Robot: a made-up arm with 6 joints. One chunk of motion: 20 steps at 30 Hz.
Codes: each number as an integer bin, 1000 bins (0 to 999) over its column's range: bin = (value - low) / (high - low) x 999, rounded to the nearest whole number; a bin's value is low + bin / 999 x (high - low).
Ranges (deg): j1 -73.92..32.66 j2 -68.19..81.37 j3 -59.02..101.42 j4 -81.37..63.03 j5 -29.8..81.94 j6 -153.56..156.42
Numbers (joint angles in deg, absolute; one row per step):
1: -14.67 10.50 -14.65 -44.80 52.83 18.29
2: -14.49 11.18 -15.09 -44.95 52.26 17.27
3: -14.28 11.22 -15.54 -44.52 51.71 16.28
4: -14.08 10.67 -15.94 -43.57 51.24 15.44
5: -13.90 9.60 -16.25 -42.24 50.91 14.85
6: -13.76 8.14 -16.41 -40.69 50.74 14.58
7: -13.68 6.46 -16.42 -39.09 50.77 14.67
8: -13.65 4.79 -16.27 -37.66 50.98 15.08
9: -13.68 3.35 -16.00 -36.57 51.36 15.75
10: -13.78 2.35 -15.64 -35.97 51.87 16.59
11: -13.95 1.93 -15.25 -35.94 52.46 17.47
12: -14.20 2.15 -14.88 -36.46 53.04 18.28
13: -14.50 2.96 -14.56 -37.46 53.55 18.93
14: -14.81 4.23 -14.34 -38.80 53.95 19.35
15: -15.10 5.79 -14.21 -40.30 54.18 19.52
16: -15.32 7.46 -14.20 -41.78 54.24 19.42
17: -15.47 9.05 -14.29 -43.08 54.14 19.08
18: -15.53 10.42 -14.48 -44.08 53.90 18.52
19: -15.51 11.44 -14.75 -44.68 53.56 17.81
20: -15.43 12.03 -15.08 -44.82 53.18 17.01
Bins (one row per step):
1: 555 526 276 253 739 554
2: 557 530 274 252 734 551
3: 559 530 271 255 729 547
4: 561 527 268 262 725 545
5: 563 520 266 271 722 543
6: 564 510 265 281 720 542
7: 565 499 265 293 720 542
8: 565 487 266 302 722 543
9: 565 478 268 310 726 546
10: 564 471 270 314 730 548
11: 562 468 273 314 735 551
12: 560 470 275 311 741 554
13: 557 475 277 304 745 556
14: 554 484 278 295 749 557
15: 551 494 279 284 751 558
16: 549 505 279 274 751 557
17: 548 516 279 265 750 556
18: 547 525 277 258 748 555
19: 547 532 276 254 745 552
20: 548 536 274 253 742 550

